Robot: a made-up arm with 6 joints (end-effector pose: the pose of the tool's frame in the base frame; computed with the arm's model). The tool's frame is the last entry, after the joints.
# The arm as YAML. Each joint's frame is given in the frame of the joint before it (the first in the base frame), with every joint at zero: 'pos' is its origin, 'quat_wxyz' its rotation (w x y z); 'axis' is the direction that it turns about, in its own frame. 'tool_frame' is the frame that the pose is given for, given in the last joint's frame.
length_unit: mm
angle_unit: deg
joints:
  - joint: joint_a
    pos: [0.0, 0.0, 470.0]
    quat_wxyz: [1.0, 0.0, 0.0, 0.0]
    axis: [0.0, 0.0, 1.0]
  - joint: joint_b
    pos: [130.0, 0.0, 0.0]
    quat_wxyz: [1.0, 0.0, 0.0, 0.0]
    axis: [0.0, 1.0, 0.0]
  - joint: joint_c
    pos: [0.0, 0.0, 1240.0]
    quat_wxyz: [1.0, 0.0, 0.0, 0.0]
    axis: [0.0, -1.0, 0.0]
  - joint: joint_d
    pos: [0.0, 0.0, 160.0]
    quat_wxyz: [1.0, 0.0, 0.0, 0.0]
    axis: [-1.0, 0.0, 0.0]
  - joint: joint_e
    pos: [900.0, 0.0, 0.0]
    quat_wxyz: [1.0, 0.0, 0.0, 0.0]
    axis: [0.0, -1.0, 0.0]
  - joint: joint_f
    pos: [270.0, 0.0, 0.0]
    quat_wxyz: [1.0, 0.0, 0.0, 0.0]
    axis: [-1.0, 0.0, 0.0]
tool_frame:
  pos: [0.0, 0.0, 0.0]
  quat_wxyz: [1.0, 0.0, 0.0, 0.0]
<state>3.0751 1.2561 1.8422 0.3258 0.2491 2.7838</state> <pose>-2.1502 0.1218 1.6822 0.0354 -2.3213 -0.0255</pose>
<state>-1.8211 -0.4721 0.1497 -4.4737 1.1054 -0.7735</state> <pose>0.1439 -0.3838 2.2529 -1.4092 0.4835 -0.6852</pose>
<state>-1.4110 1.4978 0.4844 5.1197 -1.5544 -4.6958</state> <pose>0.5455 -1.8266 -0.1790 0.9493 0.4562 0.3391</pose>
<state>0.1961 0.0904 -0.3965 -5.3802 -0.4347 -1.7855</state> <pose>1.2883 0.1649 1.2484 0.6835 0.6131 -0.4605</pose>
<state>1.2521 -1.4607 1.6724 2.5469 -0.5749 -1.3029</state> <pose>-0.6211 -2.1448 0.3342 1.8245 -1.2993 -1.3861</pose>
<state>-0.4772 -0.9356 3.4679 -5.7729 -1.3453 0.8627</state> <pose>-1.1485 0.4491 0.3120 -0.0077 -2.7052 -1.4980</pose>
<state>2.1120 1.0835 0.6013 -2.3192 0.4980 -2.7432</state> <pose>-1.0867 1.9915 0.5873 -1.7172 -0.7287 1.7743</pose>
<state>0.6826 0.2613 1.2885 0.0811 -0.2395 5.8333</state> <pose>0.7553 0.6074 2.7124 0.6162 -0.6336 0.7671</pose>
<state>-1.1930 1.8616 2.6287 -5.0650 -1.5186 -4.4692</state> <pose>0.4766 -1.8869 0.7970 -0.7985 2.5681 -0.6423</pose>
